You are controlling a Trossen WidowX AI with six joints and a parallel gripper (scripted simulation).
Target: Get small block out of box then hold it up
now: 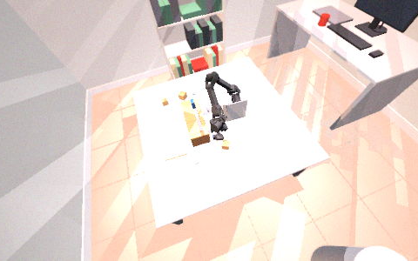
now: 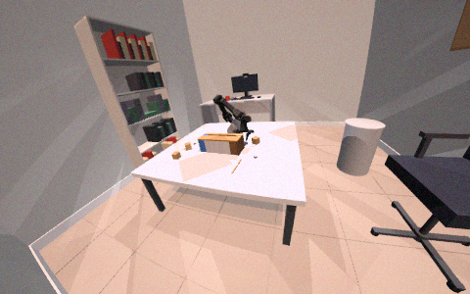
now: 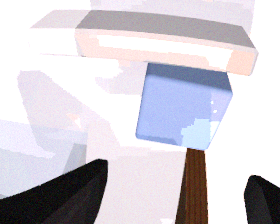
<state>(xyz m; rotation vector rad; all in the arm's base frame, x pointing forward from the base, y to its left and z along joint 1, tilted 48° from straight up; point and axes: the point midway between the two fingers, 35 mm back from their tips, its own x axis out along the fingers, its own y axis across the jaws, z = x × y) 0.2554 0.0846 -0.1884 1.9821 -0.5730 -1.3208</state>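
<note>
The small blue block lies 2 cm behind my gripper tip and 3 cm below it. Round my gripper tip: clear-fronted box 6 cm ahead, 17 cm to the right, 1 cm above; thin stick 32 cm ahead, 6 cm to the left, 4 cm below.
</note>
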